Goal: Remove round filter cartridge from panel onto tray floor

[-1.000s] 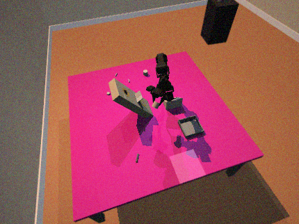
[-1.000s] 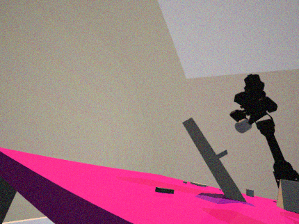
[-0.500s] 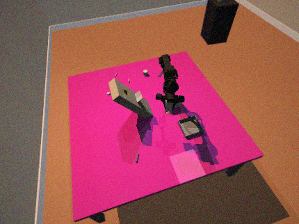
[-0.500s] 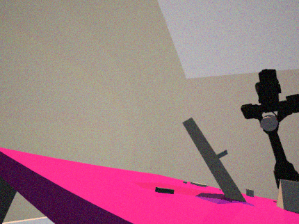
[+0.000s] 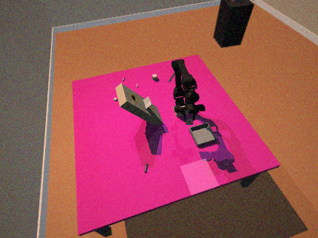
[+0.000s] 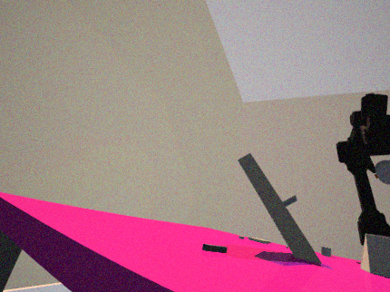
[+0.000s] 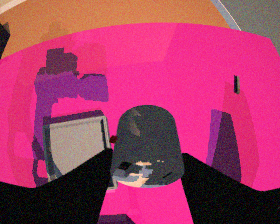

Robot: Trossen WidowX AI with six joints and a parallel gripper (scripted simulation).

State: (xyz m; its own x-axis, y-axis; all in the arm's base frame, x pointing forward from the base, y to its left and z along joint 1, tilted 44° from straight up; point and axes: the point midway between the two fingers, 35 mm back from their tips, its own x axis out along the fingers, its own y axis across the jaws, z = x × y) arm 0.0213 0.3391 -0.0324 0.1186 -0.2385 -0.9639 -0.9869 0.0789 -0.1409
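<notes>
The dark tray lies 12 cm behind my gripper tip, 1 cm to the right of it and 22 cm below it. From my gripper tip the other things lie so: small dark stick: 33 cm ahead, 15 cm to the left, 22 cm below; grey round filter cartridge: right at my gripper tip; tan service panel: 29 cm ahead, 25 cm to the right, 5 cm below.
</notes>
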